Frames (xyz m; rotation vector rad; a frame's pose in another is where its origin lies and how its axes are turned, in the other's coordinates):
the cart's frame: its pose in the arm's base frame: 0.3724 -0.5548 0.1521 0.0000 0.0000 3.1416
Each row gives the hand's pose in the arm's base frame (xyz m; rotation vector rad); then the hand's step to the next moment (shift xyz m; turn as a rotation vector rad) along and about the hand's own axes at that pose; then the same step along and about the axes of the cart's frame.
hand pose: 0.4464 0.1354 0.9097 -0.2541 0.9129 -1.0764
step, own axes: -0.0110 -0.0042 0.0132 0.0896 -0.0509 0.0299
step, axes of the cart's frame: -0.0053 -0.0041 0.0164 -0.0040 0.1072 0.0024
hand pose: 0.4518 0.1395 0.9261 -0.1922 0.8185 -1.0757
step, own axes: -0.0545 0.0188 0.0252 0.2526 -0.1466 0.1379
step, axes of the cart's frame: -0.0183 -0.0489 0.0351 -0.0454 0.3165 0.0456
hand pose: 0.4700 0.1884 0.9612 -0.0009 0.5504 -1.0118
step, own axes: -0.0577 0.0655 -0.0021 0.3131 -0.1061 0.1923
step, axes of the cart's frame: -0.0282 -0.0824 0.0070 -0.1263 0.3566 0.0562
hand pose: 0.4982 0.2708 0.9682 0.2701 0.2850 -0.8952
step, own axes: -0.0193 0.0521 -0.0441 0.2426 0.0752 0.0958
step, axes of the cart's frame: -0.0242 -0.0603 -0.0283 -0.2160 0.1640 0.0116
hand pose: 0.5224 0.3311 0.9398 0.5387 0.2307 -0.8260
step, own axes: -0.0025 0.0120 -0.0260 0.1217 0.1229 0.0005
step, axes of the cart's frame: -0.0076 -0.0222 -0.0165 -0.1727 0.0095 -0.0032
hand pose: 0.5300 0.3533 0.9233 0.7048 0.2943 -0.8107
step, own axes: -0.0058 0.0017 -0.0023 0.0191 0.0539 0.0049
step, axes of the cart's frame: 0.0025 -0.0056 0.0020 -0.0528 -0.0119 0.0190
